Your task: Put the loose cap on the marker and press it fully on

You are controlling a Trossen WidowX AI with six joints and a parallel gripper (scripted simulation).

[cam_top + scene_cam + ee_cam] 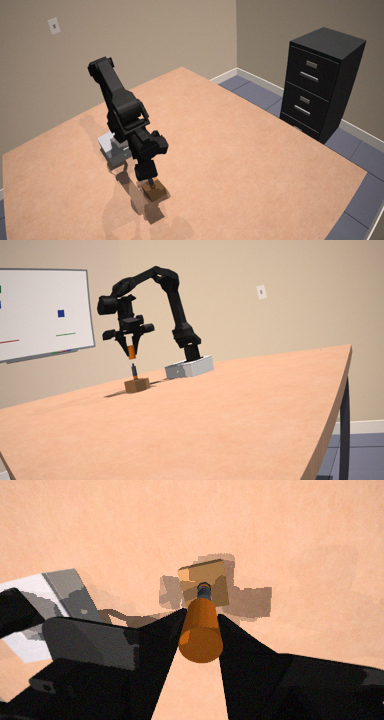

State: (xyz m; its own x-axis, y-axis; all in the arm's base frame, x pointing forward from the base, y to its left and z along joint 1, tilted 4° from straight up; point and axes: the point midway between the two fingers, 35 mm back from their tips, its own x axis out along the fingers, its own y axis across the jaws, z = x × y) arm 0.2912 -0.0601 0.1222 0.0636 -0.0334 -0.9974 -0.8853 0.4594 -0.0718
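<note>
The tan holder block is 110 mm below my gripper tip. Round my gripper tip: orange cap 10 mm above.
</note>
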